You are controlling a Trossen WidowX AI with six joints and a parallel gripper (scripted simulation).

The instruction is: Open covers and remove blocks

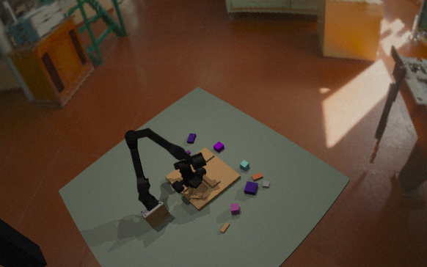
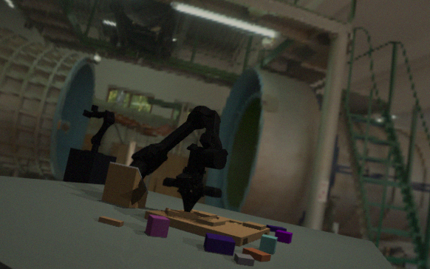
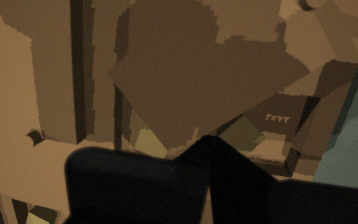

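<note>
My gripper tip is now 290 mm short of the teal block, 110 mm to the left of it and 10 mm above it. Also, from my gripper tip: magenta block 260 mm to the right, 50 mm ahead; violet block 290 mm ahead, 100 mm to the left, 10 mm below; orange block 280 mm ahead, 210 mm to the right, 20 mm below.
</note>
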